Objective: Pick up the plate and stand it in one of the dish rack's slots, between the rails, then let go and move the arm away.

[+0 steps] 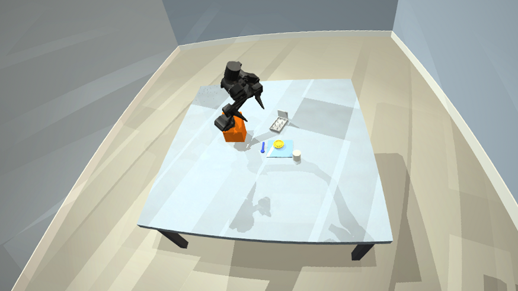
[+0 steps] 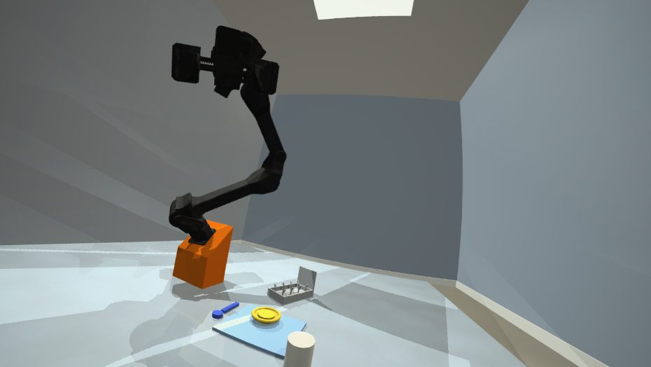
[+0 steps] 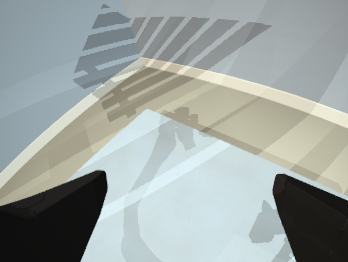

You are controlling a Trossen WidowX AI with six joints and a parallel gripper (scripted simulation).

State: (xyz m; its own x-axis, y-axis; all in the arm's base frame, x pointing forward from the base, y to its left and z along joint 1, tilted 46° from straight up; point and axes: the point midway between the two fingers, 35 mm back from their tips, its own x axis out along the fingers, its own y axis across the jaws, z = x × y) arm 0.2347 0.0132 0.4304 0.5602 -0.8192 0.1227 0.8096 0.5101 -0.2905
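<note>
Right now my gripper tip is 60 mm short of the yellow plate, 230 mm to the right of it and 430 mm above it. Round my gripper tip: light blue mat (60 mm ahead, 200 mm to the left, 440 mm below); blue spoon (40 mm behind, 210 mm to the left, 440 mm below); white cup (160 mm ahead, 120 mm to the left, 420 mm below).
</note>
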